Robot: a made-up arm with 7 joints.
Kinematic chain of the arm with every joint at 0, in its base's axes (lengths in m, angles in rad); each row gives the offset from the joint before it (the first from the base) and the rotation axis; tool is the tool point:
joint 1: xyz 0 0 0 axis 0 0.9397 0.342
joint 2: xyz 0 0 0 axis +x
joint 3: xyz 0 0 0 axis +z
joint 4: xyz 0.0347 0 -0.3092 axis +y
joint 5: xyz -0.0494 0 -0.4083 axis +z
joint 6: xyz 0 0 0 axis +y
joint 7: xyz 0 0 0 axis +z
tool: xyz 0 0 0
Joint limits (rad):
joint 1: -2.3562..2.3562
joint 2: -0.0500..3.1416
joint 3: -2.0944..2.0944
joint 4: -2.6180..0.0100
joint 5: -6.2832..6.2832
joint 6: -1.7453..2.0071
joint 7: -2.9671..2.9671
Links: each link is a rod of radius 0.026 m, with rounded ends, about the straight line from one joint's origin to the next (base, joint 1, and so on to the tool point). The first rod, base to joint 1, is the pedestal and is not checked.
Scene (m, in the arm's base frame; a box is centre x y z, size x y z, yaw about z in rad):
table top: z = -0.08
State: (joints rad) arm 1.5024 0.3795 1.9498 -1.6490 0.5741 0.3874 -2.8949
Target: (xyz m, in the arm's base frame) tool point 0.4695 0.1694 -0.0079
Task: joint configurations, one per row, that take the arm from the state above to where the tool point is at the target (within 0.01 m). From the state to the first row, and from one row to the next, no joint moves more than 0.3 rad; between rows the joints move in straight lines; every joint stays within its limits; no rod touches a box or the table.
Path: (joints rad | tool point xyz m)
1: 1.5504 0.6655 1.9012 -1.6856 0.5741 0.3874 -2.8949 | -0.1677 0.4195 0.3030
2: 1.5984 0.9515 1.8527 -1.7222 0.5741 0.3874 -2.8949 | 0.0018 0.4470 0.2946
3: 1.6464 1.2375 1.8041 -1.7588 0.5741 0.3874 -2.8949 | 0.1659 0.4308 0.2532
4: 1.6944 1.5235 1.7556 -1.7954 0.5741 0.3874 -2.8949 | 0.3073 0.3741 0.1830
5: 1.7424 1.8095 1.7070 -1.8319 0.5741 0.3874 -2.8949 | 0.4117 0.2838 0.0922
6: 1.7904 2.0955 1.6585 -1.8685 0.5741 0.3874 -2.8949 | 0.4695 0.1694 -0.0079

